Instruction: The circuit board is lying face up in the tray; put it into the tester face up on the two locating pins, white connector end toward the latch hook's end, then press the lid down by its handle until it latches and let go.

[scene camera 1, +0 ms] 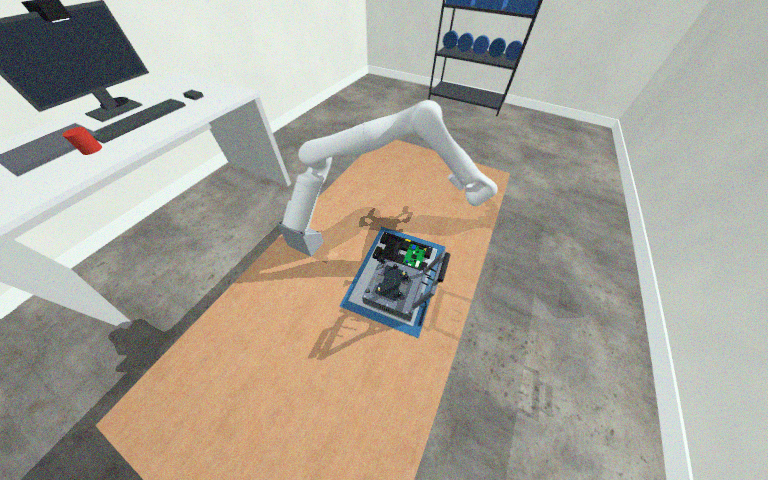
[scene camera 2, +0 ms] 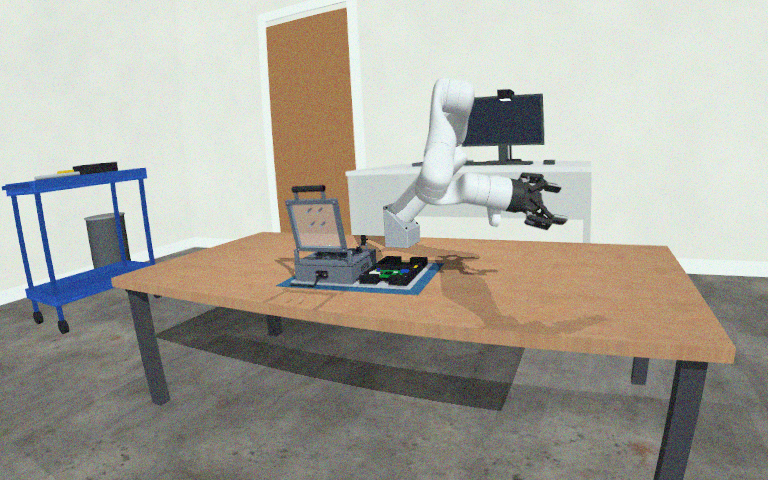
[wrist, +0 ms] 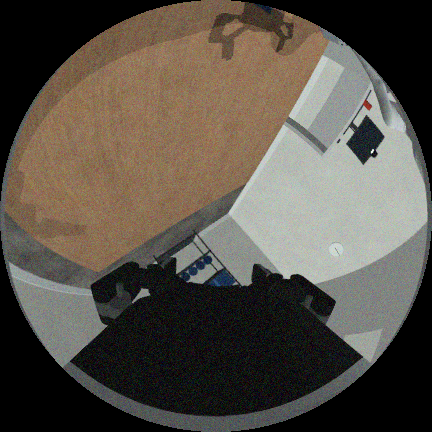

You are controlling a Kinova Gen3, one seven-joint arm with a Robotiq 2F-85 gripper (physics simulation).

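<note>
There is a lid (scene camera 1: 434,273), (scene camera 2: 316,224) that I can see. I can also see my gripper (scene camera 2: 563,204), (wrist: 214,269), which is open and holds nothing.
</note>
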